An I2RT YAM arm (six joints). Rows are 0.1 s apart.
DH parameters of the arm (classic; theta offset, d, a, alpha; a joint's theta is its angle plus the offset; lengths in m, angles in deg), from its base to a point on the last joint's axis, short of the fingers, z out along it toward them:
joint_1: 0 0.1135 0.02 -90
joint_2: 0 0 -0.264 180
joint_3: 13.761 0 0.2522 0
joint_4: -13.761 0 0.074 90
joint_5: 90 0 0 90
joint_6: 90 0.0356 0 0
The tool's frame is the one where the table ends.
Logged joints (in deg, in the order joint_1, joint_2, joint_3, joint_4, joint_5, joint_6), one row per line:
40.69, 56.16, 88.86, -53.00, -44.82, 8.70
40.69, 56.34, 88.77, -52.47, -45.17, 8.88
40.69, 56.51, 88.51, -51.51, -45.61, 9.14
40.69, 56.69, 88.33, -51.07, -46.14, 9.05
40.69, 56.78, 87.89, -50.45, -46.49, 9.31
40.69, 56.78, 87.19, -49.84, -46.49, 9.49
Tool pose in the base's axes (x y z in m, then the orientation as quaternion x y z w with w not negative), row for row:
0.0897, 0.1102, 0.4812, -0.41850, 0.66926, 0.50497, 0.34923
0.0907, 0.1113, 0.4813, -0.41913, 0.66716, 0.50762, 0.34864
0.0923, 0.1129, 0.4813, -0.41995, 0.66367, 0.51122, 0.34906
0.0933, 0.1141, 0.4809, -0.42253, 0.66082, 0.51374, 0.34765
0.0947, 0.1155, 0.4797, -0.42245, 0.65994, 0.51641, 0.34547
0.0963, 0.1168, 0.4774, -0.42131, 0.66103, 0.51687, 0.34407
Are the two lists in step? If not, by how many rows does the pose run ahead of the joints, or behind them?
They are in step.
